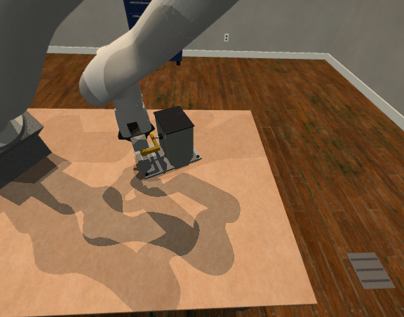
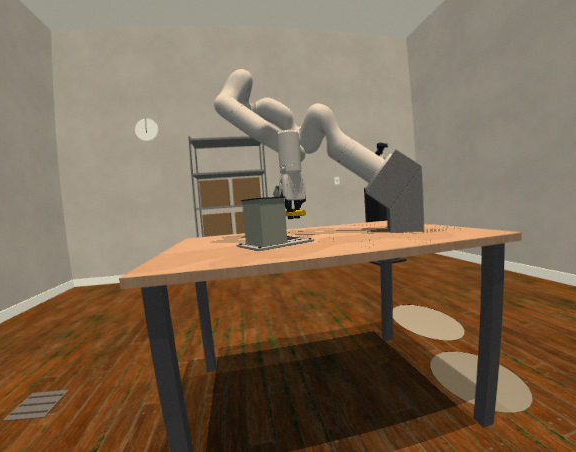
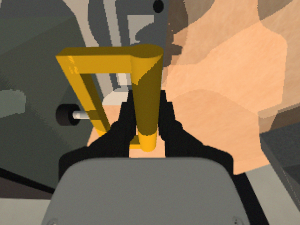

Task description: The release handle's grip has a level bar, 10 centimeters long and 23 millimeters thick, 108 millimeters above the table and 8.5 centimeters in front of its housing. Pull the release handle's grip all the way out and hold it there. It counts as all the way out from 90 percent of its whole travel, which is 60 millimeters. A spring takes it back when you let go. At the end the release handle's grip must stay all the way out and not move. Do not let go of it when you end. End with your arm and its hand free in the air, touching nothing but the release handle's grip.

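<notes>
Right now my hand is 9 cm short of the metal baseplate, 3 cm to the right of it and 10 cm above it.
</notes>
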